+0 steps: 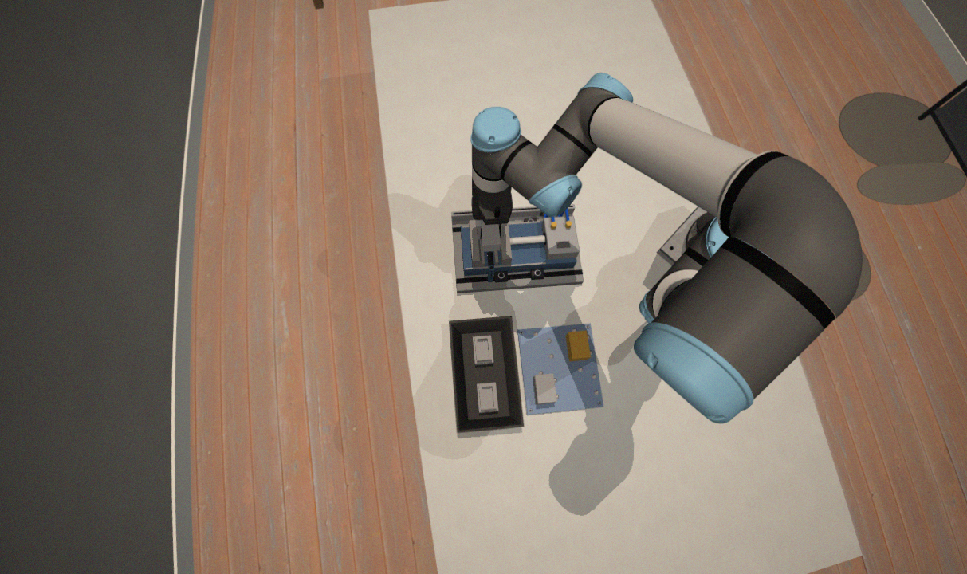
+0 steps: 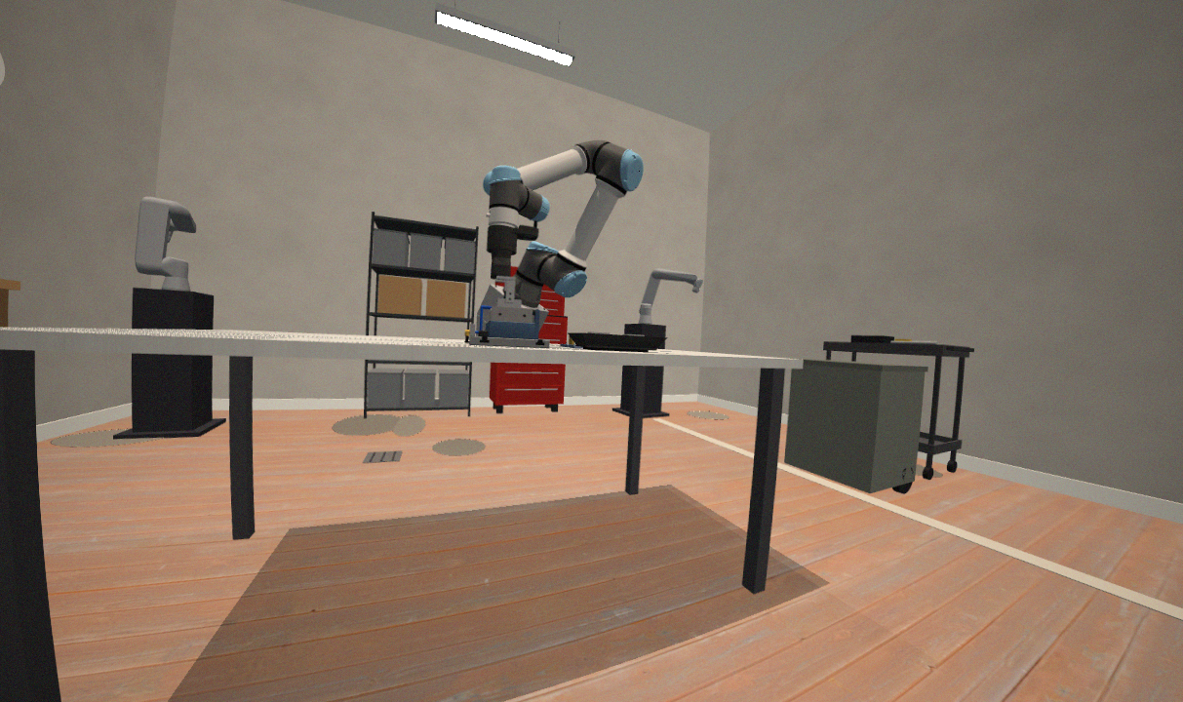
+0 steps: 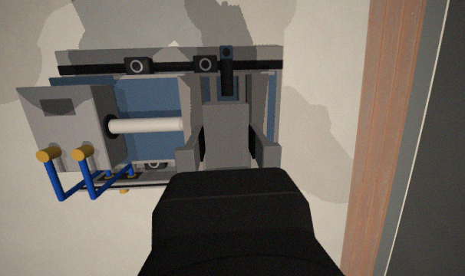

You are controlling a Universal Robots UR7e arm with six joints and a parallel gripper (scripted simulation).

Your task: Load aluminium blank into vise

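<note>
The fixed jaw is 30 mm ahead of my hand and 50 mm below it. From my hand the other things lie so: black work stop rod (10 mm ahead, 50 mm to the left, 40 mm below); then brass blank (130 mm behind, 280 mm to the left, 100 mm below); then moving jaw (30 mm behind, 10 mm to the left, 50 mm below).
</note>
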